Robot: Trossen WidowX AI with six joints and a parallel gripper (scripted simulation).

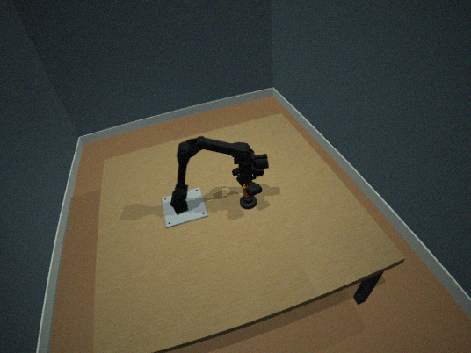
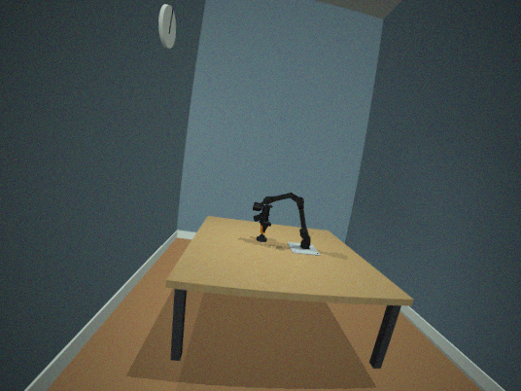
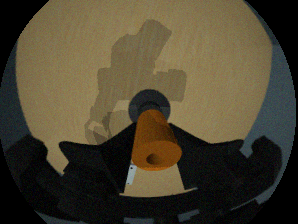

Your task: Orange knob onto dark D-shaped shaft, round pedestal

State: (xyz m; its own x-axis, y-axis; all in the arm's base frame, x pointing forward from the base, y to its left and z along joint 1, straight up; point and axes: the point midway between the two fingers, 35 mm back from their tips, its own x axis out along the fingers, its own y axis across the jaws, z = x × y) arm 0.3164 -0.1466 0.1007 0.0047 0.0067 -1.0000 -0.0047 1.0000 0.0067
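My gripper tip is 20 mm below the orange knob. The rest, counted from my gripper tip: dark round pedestal 40 mm below.
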